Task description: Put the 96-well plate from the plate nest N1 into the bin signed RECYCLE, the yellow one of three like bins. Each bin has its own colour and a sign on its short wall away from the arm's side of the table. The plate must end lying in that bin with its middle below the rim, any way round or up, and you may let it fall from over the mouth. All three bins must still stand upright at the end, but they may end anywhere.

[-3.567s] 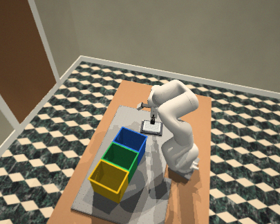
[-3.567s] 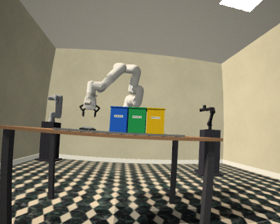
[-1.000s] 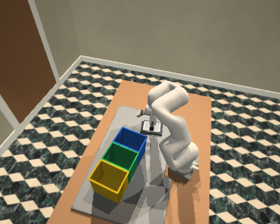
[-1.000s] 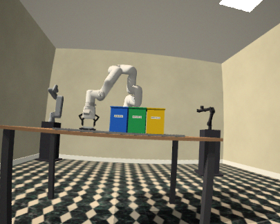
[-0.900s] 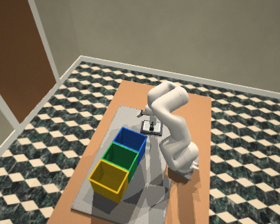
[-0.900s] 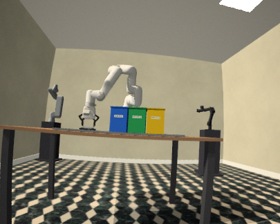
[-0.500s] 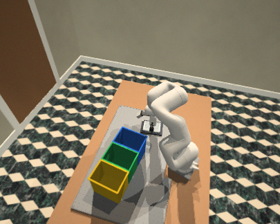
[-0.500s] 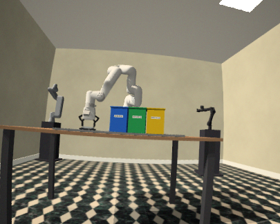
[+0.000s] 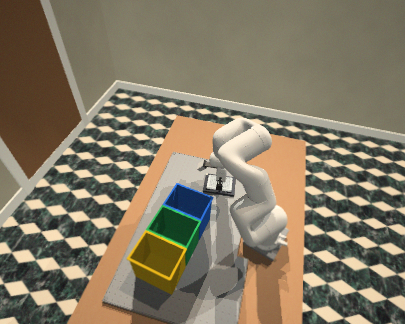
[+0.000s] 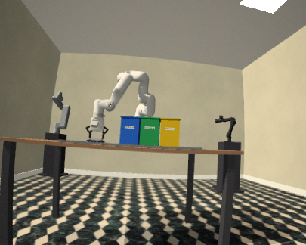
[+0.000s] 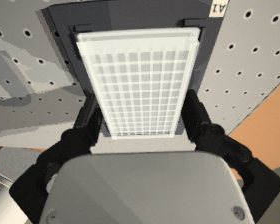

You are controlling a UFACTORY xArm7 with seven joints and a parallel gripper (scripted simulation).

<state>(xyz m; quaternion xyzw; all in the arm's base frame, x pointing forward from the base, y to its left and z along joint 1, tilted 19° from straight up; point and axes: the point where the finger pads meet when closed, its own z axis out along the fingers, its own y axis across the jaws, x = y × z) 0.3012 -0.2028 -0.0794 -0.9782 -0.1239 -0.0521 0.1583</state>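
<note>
My hand is 10 mm above the white 96-well plate. From my hand the other things lie so: blue bin: 50 mm ahead, 270 mm to the left, 60 mm above; then dark plate nest: 20 mm below; then green bin: 50 mm ahead, 400 mm to the left, 60 mm above.
</note>
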